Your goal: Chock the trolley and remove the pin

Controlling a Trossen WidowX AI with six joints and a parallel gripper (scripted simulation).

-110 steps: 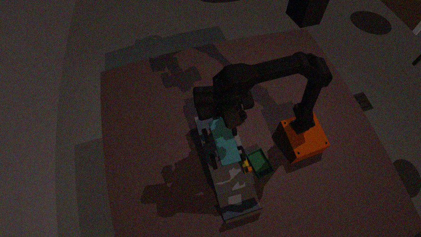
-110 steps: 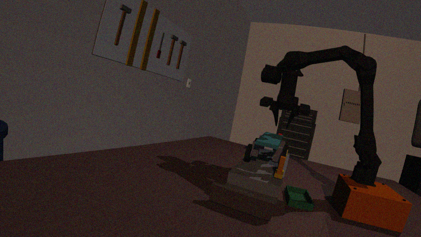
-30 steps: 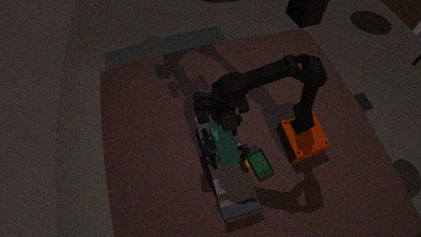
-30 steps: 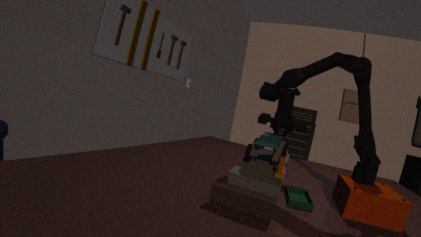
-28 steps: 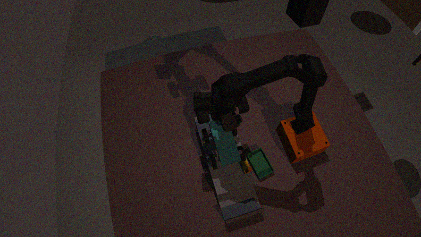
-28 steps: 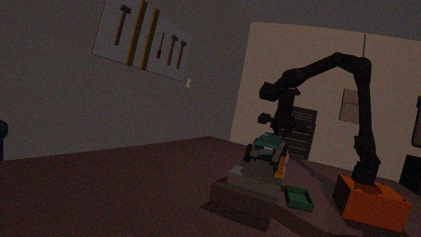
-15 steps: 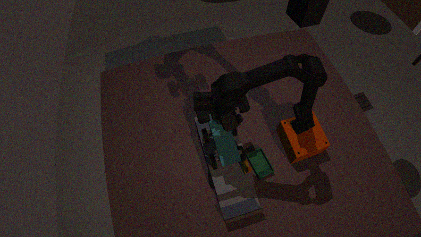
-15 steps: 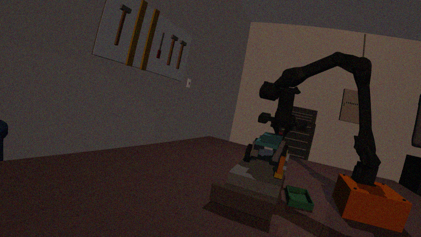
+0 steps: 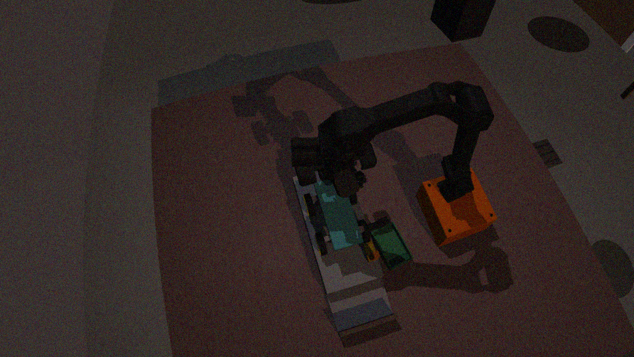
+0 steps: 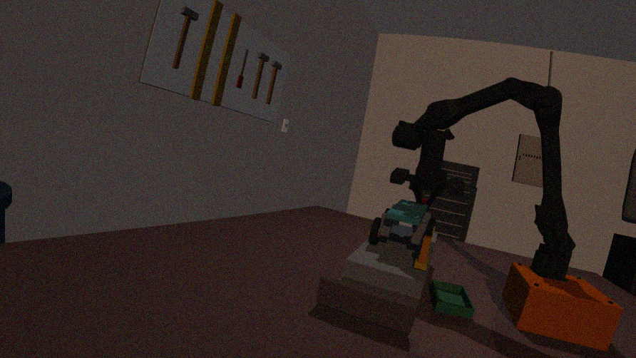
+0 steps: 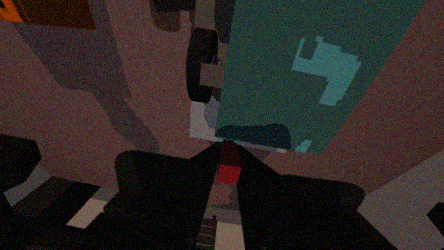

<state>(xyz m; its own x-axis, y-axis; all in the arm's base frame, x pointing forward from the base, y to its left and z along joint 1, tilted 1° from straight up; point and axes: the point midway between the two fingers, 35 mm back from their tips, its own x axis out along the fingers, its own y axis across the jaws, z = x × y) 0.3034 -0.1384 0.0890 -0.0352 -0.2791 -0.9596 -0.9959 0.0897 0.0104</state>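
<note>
The yellow chock lies 2 cm behind my gripper tip, 21 cm to the left of it and 6 cm below it. Round my gripper tip: red-headed stop pin (right at my gripper tip); grey ramp (3 cm ahead, 11 cm to the left, 9 cm below); trolley (3 cm ahead, 11 cm to the left, 3 cm below).
</note>
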